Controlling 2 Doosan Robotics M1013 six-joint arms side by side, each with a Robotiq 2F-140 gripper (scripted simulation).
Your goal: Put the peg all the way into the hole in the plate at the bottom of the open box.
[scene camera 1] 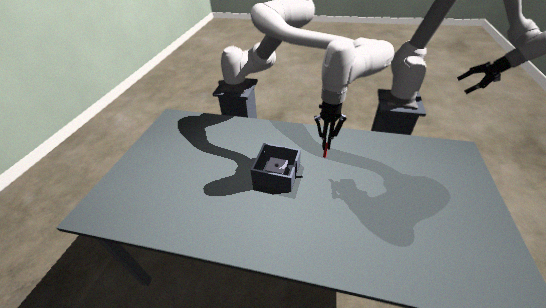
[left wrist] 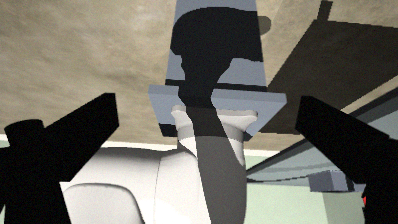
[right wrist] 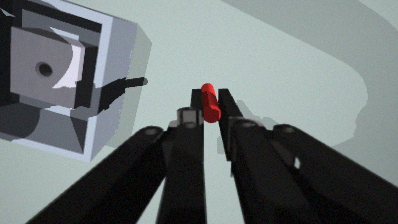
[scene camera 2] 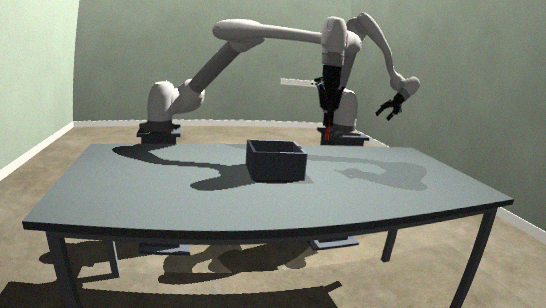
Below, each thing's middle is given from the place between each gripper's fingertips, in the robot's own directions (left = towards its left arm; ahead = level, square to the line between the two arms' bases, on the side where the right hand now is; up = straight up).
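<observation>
Pale plate (right wrist: 38, 53): 160 mm below my right hand (scene camera 2: 327, 126), 40 mm ahead of it, 220 mm to the right of it. Dark box (scene camera 2: 265, 159): 180 mm below my right hand, 40 mm ahead of it and 220 mm to the right of it.
My left hand (scene camera 1: 461, 85) is 8 cm above the pale plate, 82 cm short of it and 97 cm to the left of it. The dark box is 9 cm below my left hand, 82 cm ahead of it and 97 cm to the right of it.
</observation>
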